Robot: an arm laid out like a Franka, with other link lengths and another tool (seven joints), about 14 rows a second.
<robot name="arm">
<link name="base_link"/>
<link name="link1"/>
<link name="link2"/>
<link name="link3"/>
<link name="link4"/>
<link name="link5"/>
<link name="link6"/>
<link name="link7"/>
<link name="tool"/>
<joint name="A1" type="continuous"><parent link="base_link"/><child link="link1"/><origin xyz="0.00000 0.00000 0.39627" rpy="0.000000 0.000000 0.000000"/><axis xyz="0 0 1"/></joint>
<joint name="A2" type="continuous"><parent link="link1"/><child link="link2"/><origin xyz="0.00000 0.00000 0.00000" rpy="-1.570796 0.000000 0.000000"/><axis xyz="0 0 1"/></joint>
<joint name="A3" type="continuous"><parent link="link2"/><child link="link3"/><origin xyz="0.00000 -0.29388 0.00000" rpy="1.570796 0.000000 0.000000"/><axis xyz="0 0 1"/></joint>
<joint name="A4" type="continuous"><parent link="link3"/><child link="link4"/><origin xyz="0.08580 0.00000 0.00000" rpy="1.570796 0.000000 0.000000"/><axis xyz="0 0 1"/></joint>
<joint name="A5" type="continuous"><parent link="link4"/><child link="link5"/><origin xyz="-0.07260 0.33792 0.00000" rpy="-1.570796 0.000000 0.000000"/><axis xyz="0 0 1"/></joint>
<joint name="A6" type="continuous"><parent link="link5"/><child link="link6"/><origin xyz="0.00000 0.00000 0.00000" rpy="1.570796 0.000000 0.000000"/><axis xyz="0 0 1"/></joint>
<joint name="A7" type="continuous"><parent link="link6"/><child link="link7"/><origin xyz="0.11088 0.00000 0.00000" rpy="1.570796 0.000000 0.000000"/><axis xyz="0 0 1"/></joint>
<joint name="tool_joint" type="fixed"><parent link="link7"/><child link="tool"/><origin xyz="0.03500 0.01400 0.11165" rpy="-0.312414 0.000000 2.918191"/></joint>
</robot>
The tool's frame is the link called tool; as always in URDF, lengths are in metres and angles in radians. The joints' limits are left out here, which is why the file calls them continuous.
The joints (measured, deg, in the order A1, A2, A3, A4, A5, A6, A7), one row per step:
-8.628 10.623 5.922 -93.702 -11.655 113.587 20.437
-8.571 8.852 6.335 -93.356 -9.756 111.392 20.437
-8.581 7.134 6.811 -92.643 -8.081 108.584 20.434
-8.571 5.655 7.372 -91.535 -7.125 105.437 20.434
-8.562 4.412 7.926 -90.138 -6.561 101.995 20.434
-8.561 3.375 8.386 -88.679 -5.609 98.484 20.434
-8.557 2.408 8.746 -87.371 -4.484 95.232 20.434
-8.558 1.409 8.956 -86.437 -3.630 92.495 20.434
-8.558 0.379 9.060 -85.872 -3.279 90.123 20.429
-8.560 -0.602 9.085 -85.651 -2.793 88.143 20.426
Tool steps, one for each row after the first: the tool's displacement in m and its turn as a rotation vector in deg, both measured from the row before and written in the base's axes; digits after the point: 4 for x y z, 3 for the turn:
-0.0082 0.0062 0.0158 1.639 -0.016 -0.334
-0.0091 0.0061 0.0166 1.444 0.307 -0.248
-0.0089 0.0066 0.0167 0.779 0.523 0.043
-0.0089 0.0061 0.0159 0.416 0.781 0.119
-0.0090 0.0057 0.0136 0.820 0.999 0.054
-0.0090 0.0053 0.0120 0.994 0.975 0.075
-0.0091 0.0038 0.0104 0.707 0.812 0.043
-0.0091 0.0021 0.0087 0.192 0.787 -0.011
-0.0084 0.0016 0.0061 0.331 0.791 -0.042

